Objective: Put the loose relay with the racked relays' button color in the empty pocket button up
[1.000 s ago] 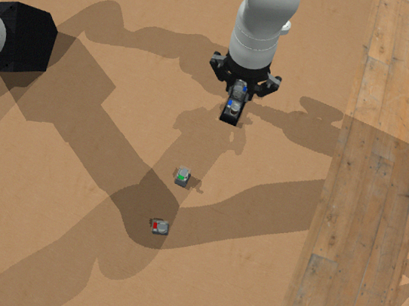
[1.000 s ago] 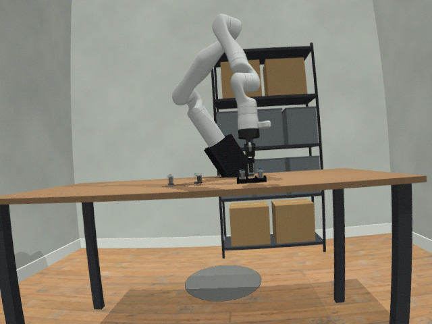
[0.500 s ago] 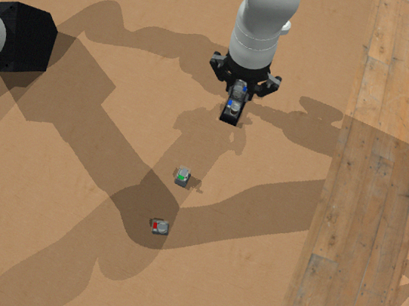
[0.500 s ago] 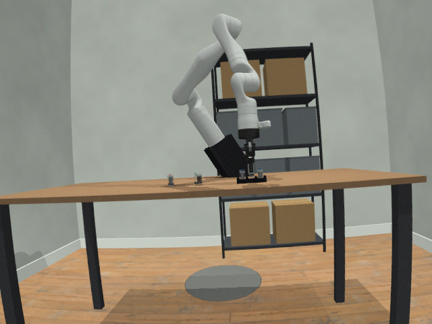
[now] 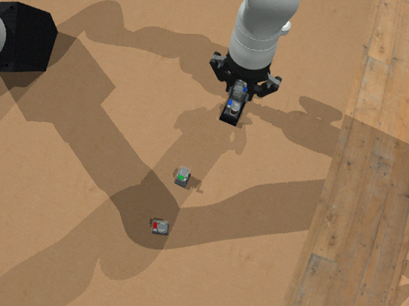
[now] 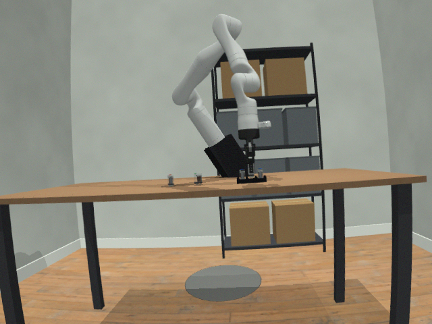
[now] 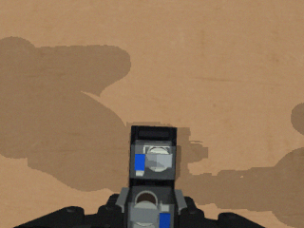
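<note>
Right now my hand is 4 cm above the rack.
</note>
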